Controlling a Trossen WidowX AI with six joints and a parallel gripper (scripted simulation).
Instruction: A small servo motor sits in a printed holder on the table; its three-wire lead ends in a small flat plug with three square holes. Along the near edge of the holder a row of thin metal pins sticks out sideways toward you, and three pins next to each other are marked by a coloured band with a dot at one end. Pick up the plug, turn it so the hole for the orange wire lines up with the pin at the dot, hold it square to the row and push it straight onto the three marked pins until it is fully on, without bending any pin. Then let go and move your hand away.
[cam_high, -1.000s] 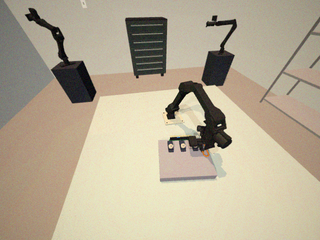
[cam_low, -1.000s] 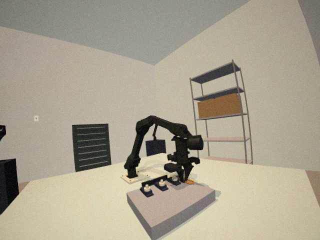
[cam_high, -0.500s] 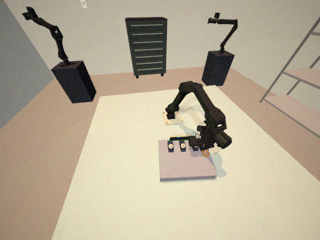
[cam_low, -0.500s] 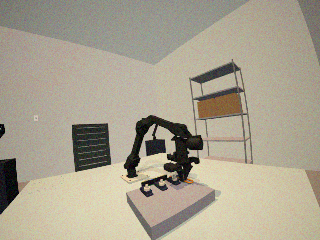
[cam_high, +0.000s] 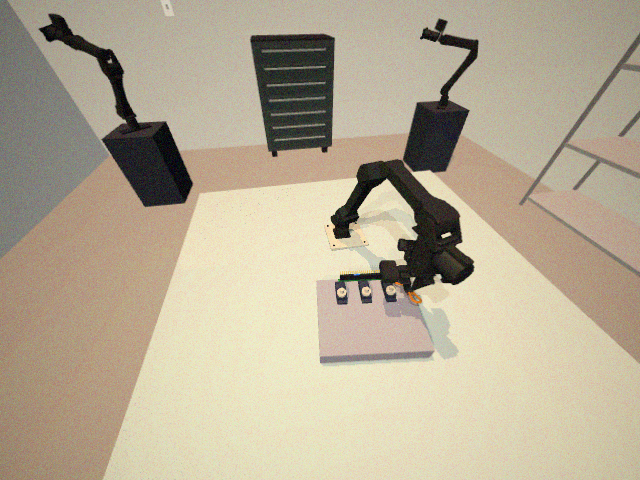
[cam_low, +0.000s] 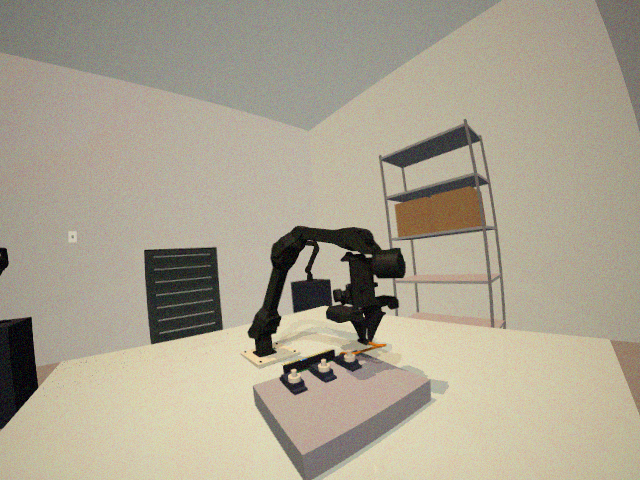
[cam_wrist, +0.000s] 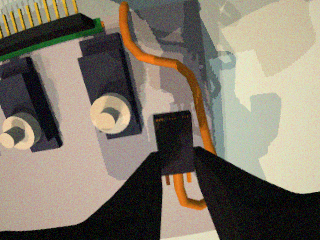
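The blue band is 100 mm behind my gripper tip, 120 mm to the right of it and 30 mm below it. Also, from my gripper tip: grey printed holder (60 mm ahead, 120 mm to the right, 80 mm below); then pin strip (100 mm behind, 100 mm to the right, 40 mm below).
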